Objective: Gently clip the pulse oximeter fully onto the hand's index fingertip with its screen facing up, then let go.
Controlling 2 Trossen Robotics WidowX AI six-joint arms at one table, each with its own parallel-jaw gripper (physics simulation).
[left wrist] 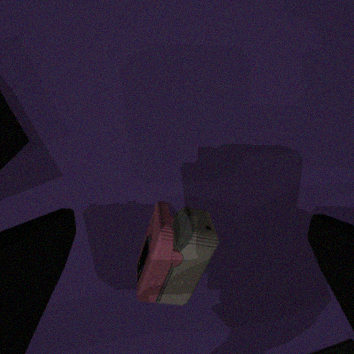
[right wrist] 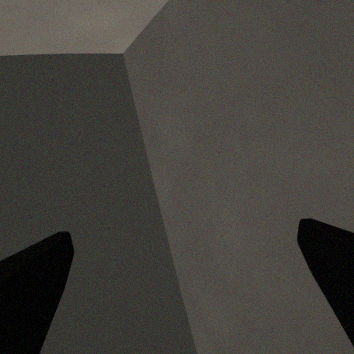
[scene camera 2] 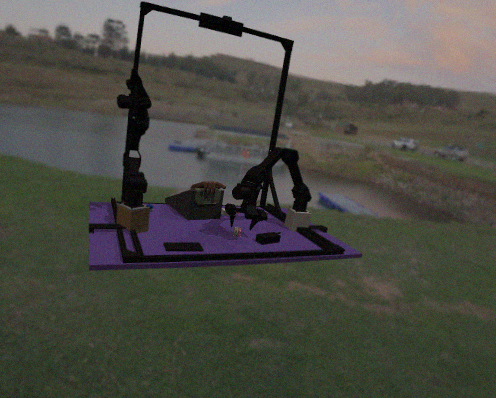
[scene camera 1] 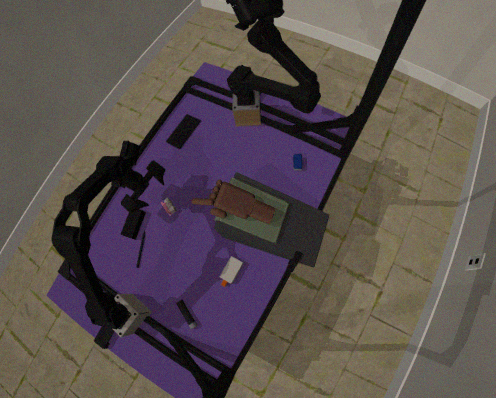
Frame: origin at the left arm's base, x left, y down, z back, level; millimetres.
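Seen in the pictures: left gripper, fingertip midpoint: (left wrist: 194,223) (scene camera 2: 240,228) (scene camera 1: 155,194); right gripper, fingertip midpoint: (right wrist: 186,236) (scene camera 2: 136,74); left arm's base at its link origin: (scene camera 2: 299,210) (scene camera 1: 119,315); right arm's base at its link origin: (scene camera 2: 133,205) (scene camera 1: 245,98).
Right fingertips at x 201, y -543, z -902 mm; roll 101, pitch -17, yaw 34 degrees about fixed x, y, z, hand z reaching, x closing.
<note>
Offsets run from my right fingertips to a thing's middle.
The pulse oximeter {dx -61, dy +632, dz +522 mm} (scene camera 1: 168,206) (scene camera 2: 237,232) (left wrist: 162,272), a red half and a pale half, rests on its side on the purple mat. Its dark screen faces left in the left wrist view. My left gripper (scene camera 1: 154,194) (scene camera 2: 243,226) (left wrist: 194,223) is open above it, with the oximeter showing between the spread fingertips and nothing gripped. The brown hand (scene camera 1: 237,200) (scene camera 2: 209,185) lies on a padded stand; its index finger (scene camera 1: 201,202) sticks out to the left in scene camera 1, apart from the oximeter. My right gripper (right wrist: 186,236) is open and empty, raised away from the mat.
In scene camera 1, a black box {dx +11, dy +631, dz +653 mm} (scene camera 1: 133,223) and thin black stick {dx -73, dy +643, dz +706 mm} (scene camera 1: 141,250) lie near the left gripper. A black slab {dx +111, dy +644, dz +245 mm} (scene camera 1: 183,131), blue block {dx -349, dy +632, dz +111 mm} (scene camera 1: 298,161), white box {dx -388, dy +634, dz +573 mm} (scene camera 1: 231,270) and dark cylinder {dx -355, dy +635, dz +774 mm} (scene camera 1: 186,314) are farther off. The grey stand (scene camera 1: 307,227) supports the hand.
</note>
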